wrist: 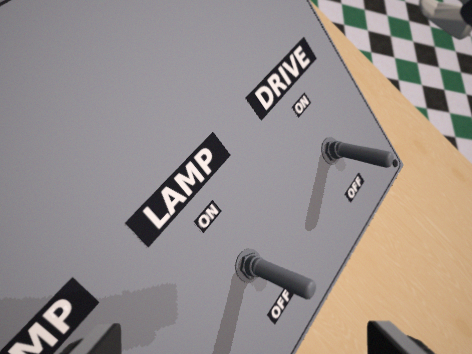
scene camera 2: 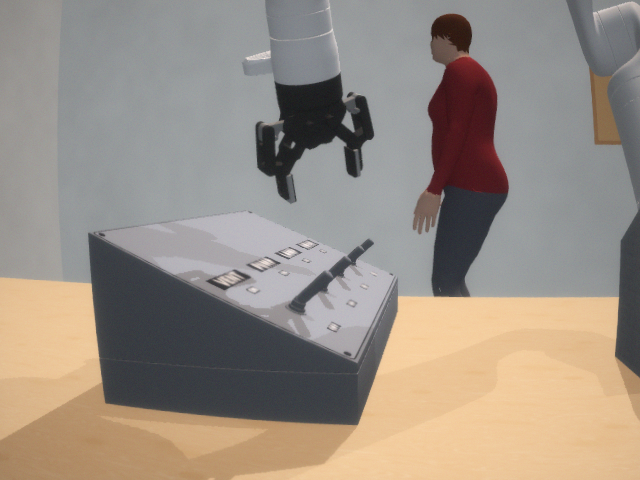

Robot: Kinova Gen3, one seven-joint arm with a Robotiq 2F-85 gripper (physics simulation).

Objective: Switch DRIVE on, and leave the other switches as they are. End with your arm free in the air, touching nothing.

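Frame: origin at the arm's base, x ahead, y left, z up, level; centimetres.
Where they show: gripper, fingertip midpoint: (wrist: pixel 244 349) (scene camera 2: pixel 322 187).
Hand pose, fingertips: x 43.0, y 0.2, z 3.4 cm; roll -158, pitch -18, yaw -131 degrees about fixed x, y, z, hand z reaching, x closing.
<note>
After its pixels a point has its place.
The DRIVE switch (scene camera 2: pixel 367 242) @[x 43.8, y -18.5, z -5.0 cm] (wrist: pixel 362 153) @[x 45.0, y -18.5, z -5.7 cm] is a dark lever at the far end of the row on the sloping panel (scene camera 2: pixel 180 240) @[x 54.3, y 14.4, z -1.8 cm] (wrist: pixel 150 65) @[x 57.2, y -7.6, z -2.6 cm]. It leans toward its OFF label (wrist: pixel 354 187) @[x 43.1, y -19.2, z -9.8 cm], away from its ON label (wrist: pixel 301 105) @[x 50.7, y -17.6, z -6.3 cm]. The LAMP switch (scene camera 2: pixel 355 253) @[x 41.5, y -6.7, z -5.4 cm] (wrist: pixel 282 277) @[x 42.5, y -6.9, z -5.5 cm] leans the same way. The PUMP switch (scene camera 2: pixel 339 266) @[x 39.3, y 5.1, z -5.5 cm] and VENT switch (scene camera 2: pixel 311 290) @[x 37.5, y 17.0, z -6.2 cm] line up with them in the scene view. My gripper (scene camera 2: pixel 321 175) @[x 43.0, y 0.2, z 3.4 cm] (wrist: pixel 245 339) @[x 43.0, y 0.2, z 3.4 cm] is open and empty, above the panel and apart from the levers. The fingertips show at the bottom of the wrist view.
The dark console box (scene camera 2: pixel 222 341) @[x 42.9, y 24.6, z -9.8 cm] stands on the wooden table (scene camera 2: pixel 465 413) @[x 22.6, y 17.1, z -17.3 cm] (wrist: pixel 390 265) @[x 34.2, y -22.3, z -17.3 cm]. A person in a red sweater (scene camera 2: pixel 465 129) stands behind the table. Part of the robot arm (scene camera 2: pixel 628 118) @[x 5.2, y -3.7, z 11.3 cm] shows at the right. A checkered floor (wrist: pixel 405 70) lies beyond the table edge.
</note>
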